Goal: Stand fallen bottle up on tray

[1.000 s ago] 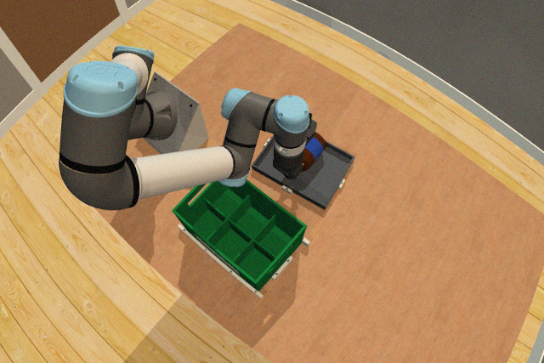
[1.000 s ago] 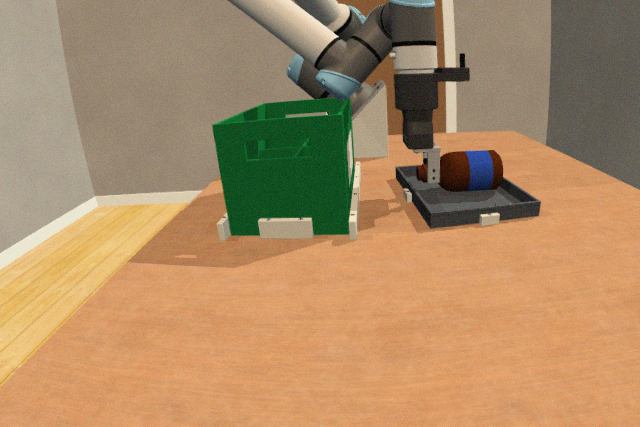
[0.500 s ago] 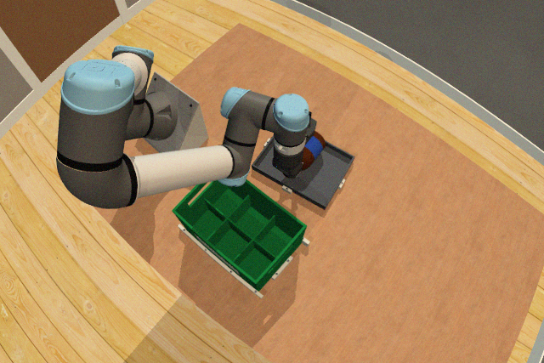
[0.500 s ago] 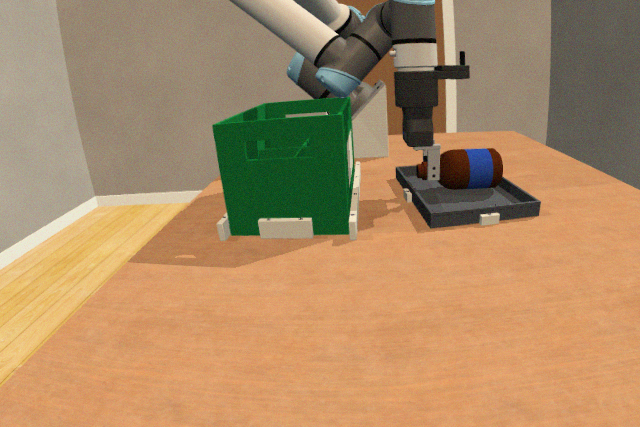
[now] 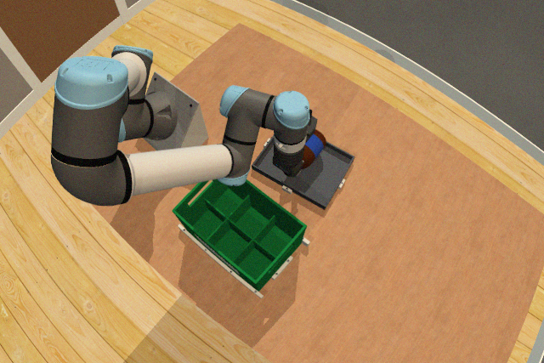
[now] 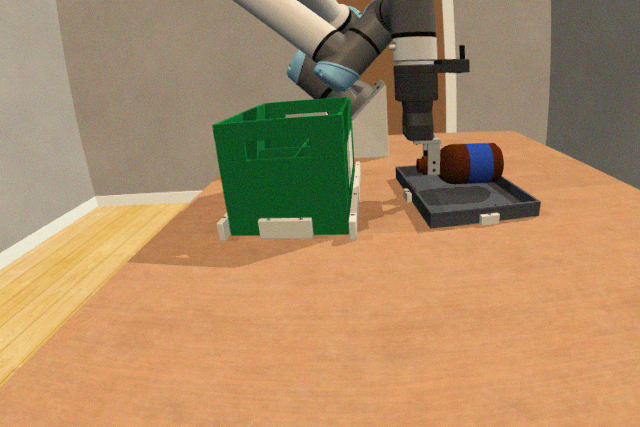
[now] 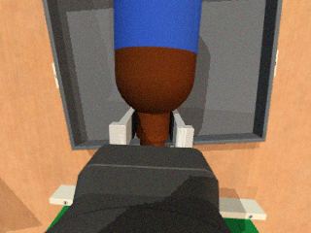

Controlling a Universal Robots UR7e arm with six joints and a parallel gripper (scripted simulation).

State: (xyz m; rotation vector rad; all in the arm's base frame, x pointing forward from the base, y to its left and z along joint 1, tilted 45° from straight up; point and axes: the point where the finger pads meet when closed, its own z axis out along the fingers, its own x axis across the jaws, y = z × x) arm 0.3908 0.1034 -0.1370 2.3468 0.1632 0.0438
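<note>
Right now the bottle is 5 cm to the left of my hand, 1 cm below it and 1 cm behind it. Also, from my hand: green crate: 24 cm to the right, 3 cm ahead, 2 cm above; then dark grey tray: 5 cm to the left, 5 cm below.
</note>
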